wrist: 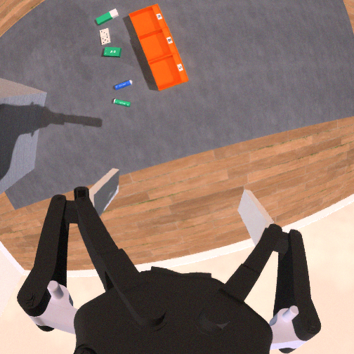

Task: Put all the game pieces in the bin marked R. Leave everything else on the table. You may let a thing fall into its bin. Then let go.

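Note:
In the wrist view, a white domino with dark dots lies at the upper left. Just below it lies a flat green block with small pale marks; what it is cannot be told. An orange three-compartment bin stands to their right, with small white labels on its right side. The labels are tiny; the middle one looks like R or B, and the lower one looks like S. My gripper is open and empty, high up and far from the pieces and the bin.
A green and white block lies above the domino. A blue cylinder and a green cylinder lie below the green block. A grey box-like object stands at the left edge. Wooden floor shows beyond the dark grey surface.

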